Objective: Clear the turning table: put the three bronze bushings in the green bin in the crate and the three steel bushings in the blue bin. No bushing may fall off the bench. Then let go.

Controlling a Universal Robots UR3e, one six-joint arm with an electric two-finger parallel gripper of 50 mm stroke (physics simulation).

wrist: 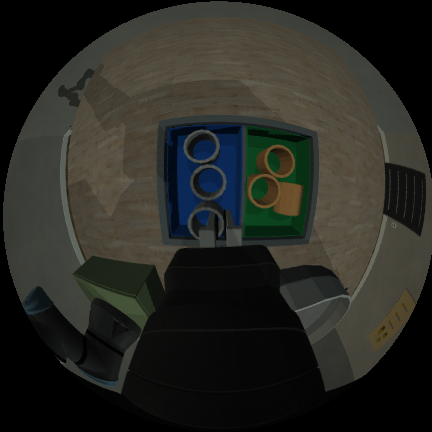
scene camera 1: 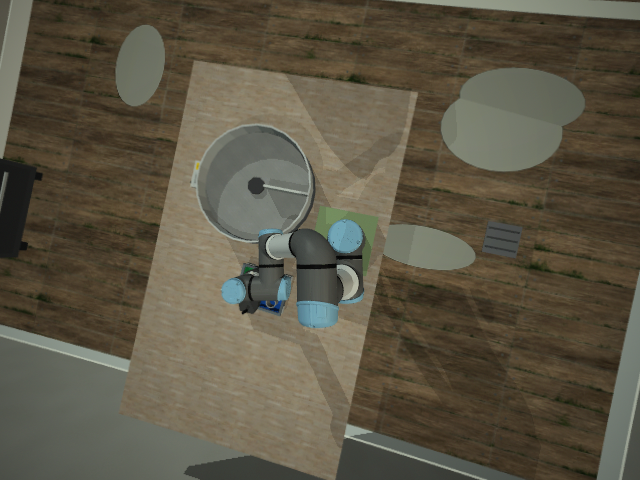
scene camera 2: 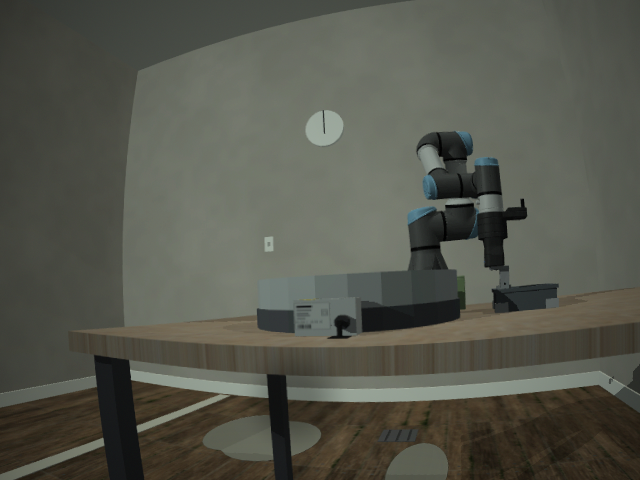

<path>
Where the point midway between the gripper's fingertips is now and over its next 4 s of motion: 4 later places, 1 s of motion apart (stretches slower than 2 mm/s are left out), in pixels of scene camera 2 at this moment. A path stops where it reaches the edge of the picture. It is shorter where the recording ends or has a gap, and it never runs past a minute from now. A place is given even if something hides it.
My gripper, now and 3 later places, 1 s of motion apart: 504,293; 504,284; 503,258; 502,232
</path>
